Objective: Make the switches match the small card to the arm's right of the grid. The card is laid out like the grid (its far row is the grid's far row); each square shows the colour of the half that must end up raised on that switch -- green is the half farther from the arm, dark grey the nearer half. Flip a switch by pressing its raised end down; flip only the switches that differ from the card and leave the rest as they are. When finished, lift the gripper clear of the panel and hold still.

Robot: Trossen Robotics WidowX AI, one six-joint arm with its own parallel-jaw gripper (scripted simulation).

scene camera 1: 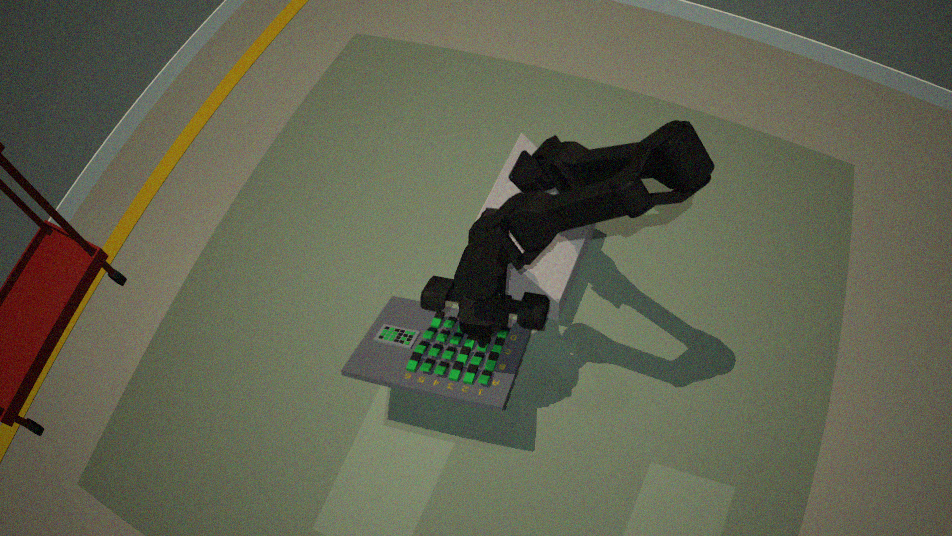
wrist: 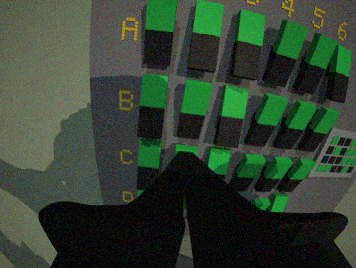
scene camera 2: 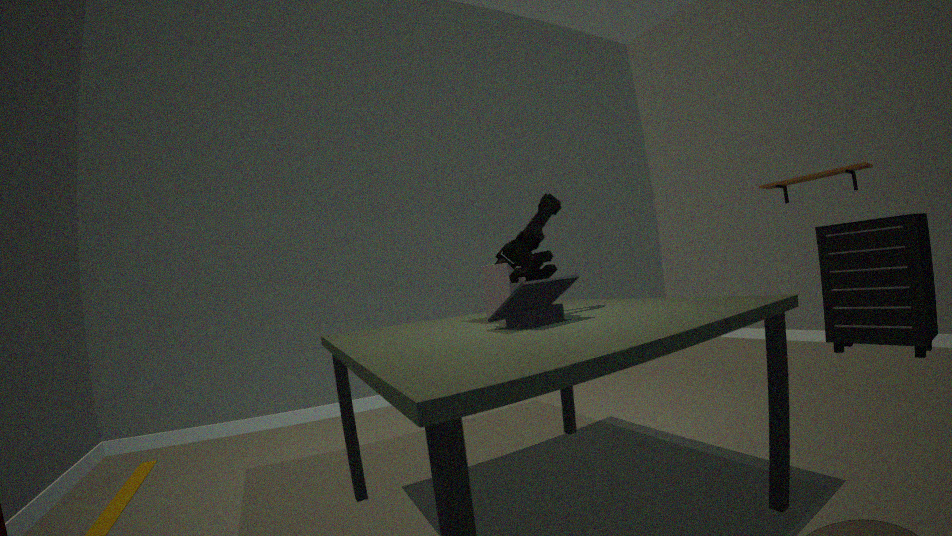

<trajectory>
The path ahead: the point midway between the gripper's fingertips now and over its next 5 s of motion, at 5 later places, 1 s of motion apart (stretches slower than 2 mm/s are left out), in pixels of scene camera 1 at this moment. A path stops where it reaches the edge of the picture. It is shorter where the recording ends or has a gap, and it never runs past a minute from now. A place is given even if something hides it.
My gripper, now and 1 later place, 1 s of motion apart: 482, 346; 468, 310
</trajectory>
